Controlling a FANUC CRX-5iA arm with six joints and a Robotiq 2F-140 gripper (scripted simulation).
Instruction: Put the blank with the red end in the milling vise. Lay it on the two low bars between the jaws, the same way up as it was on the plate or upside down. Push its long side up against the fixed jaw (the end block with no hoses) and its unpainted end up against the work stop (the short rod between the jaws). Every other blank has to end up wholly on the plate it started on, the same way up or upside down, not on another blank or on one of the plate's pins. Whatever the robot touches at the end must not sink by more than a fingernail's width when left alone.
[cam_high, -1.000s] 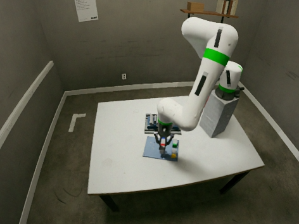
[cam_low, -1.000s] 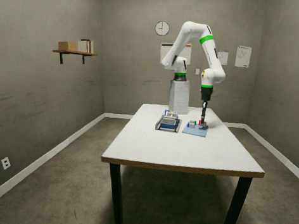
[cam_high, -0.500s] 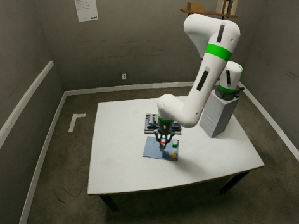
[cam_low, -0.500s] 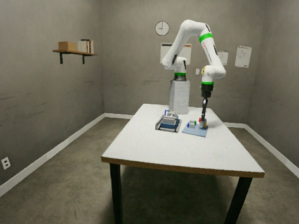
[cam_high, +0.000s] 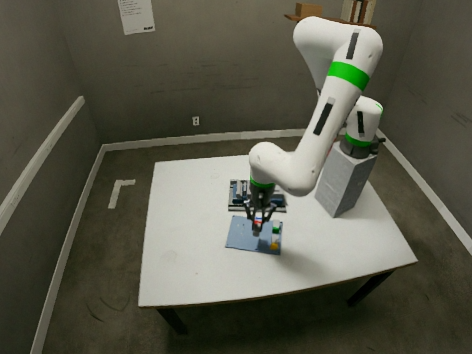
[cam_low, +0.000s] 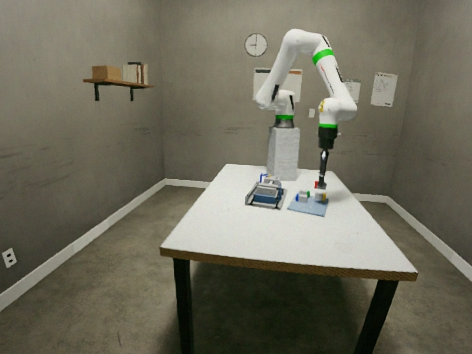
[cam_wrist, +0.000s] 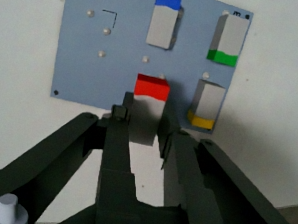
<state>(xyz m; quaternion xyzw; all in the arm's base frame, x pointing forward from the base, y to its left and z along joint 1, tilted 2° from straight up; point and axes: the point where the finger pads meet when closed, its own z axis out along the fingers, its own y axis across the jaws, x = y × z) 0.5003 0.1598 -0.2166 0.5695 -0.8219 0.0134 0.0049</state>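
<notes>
Right now my hand is 230 mm to the left of the work stop, 60 mm above it and 10 mm short of it. Round my hand: yellow-ended blank 130 mm below, 80 mm behind, 30 mm to the left; red-ended blank 30 mm below; blue-ended blank 130 mm below, 80 mm to the right, 30 mm behind.
</notes>
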